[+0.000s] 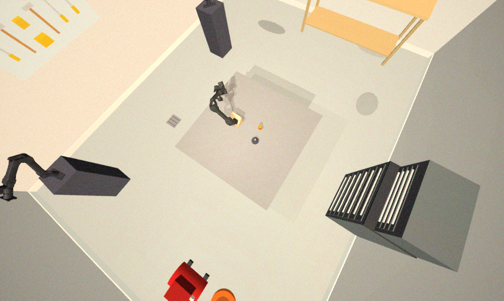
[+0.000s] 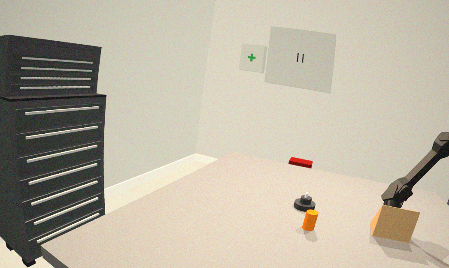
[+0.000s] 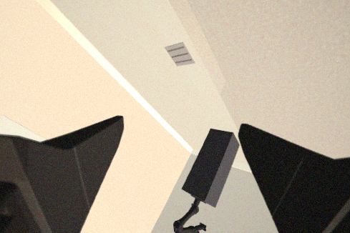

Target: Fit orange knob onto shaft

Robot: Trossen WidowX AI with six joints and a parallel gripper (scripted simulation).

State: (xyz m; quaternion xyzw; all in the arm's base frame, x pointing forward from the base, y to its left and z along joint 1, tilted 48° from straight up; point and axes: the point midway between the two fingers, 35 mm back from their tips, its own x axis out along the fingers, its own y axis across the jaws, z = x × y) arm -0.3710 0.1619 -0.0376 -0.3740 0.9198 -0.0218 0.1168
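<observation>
Now: gripper tip 69 cm short of the orange knob, 2 cm to the left of it and 7 cm above it. The rest, counted from my gripper tip: dark round pedestal 73 cm ahead, 19 cm to the right, 8 cm below.
</observation>
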